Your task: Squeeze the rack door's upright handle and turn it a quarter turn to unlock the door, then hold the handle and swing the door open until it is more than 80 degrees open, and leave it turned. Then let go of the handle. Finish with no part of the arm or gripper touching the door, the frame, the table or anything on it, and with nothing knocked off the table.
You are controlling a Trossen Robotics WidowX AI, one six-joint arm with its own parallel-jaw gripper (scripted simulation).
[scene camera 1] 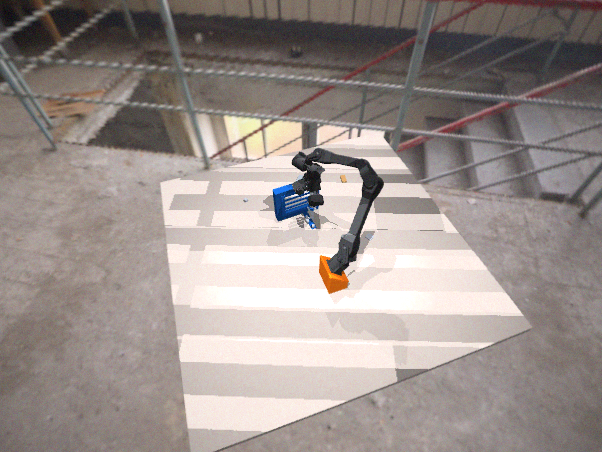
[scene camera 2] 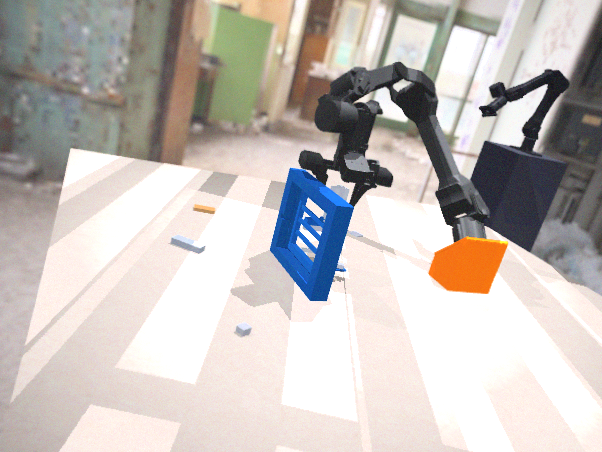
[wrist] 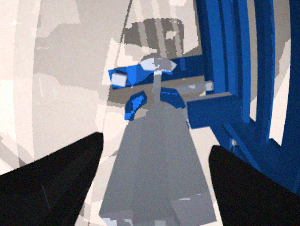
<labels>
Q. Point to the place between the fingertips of my gripper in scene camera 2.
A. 334, 208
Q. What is my gripper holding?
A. Nothing.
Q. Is my gripper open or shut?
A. Open.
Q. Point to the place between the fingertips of my gripper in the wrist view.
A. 157, 146
</labels>
